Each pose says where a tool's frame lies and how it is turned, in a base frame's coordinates. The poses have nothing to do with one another.
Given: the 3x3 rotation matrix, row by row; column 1 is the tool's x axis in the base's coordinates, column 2 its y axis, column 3 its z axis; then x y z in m. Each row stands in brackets.
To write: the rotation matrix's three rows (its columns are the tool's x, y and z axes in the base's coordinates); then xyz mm. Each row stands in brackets. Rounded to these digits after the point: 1 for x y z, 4 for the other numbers.
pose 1, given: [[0.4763, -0.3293, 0.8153], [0.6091, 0.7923, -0.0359], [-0.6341, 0.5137, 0.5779]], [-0.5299, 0.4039, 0.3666]
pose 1, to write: [[0.4763, -0.3293, 0.8153], [0.6091, 0.7923, -0.0359], [-0.6341, 0.5137, 0.5779]], [-529.9, 403.9, 366.6]
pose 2, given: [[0.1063, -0.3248, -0.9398], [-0.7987, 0.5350, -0.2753], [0.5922, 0.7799, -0.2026]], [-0.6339, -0.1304, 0.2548]
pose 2, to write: [[0.1063, -0.3248, -0.9398], [-0.7987, 0.5350, -0.2753], [0.5922, 0.7799, -0.2026]], [-633.9, -130.4, 254.8]
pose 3, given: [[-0.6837, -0.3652, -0.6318], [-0.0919, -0.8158, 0.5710], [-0.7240, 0.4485, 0.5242]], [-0.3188, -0.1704, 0.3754]
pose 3, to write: [[-0.6837, -0.3652, -0.6318], [-0.0919, -0.8158, 0.5710], [-0.7240, 0.4485, 0.5242]], [-318.8, -170.4, 375.4]
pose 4, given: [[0.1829, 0.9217, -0.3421], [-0.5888, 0.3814, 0.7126], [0.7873, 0.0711, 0.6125]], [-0.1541, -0.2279, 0.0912]
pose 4, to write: [[0.1829, 0.9217, -0.3421], [-0.5888, 0.3814, 0.7126], [0.7873, 0.0711, 0.6125]], [-154.1, -227.9, 91.2]
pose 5, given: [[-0.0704, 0.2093, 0.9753], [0.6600, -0.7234, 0.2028], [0.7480, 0.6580, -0.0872]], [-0.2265, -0.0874, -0.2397]
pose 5, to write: [[-0.0704, 0.2093, 0.9753], [0.6600, -0.7234, 0.2028], [0.7480, 0.6580, -0.0872]], [-226.5, -87.4, -239.7]
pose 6, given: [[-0.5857, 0.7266, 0.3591], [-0.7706, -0.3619, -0.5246], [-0.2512, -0.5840, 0.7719]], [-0.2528, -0.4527, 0.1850]
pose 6, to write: [[-0.5857, 0.7266, 0.3591], [-0.7706, -0.3619, -0.5246], [-0.2512, -0.5840, 0.7719]], [-252.8, -452.7, 185.0]
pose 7, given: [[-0.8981, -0.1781, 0.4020], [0.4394, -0.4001, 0.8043], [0.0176, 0.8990, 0.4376]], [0.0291, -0.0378, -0.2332]
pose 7, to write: [[-0.8981, -0.1781, 0.4020], [0.4394, -0.4001, 0.8043], [0.0176, 0.8990, 0.4376]], [29.1, -37.8, -233.2]
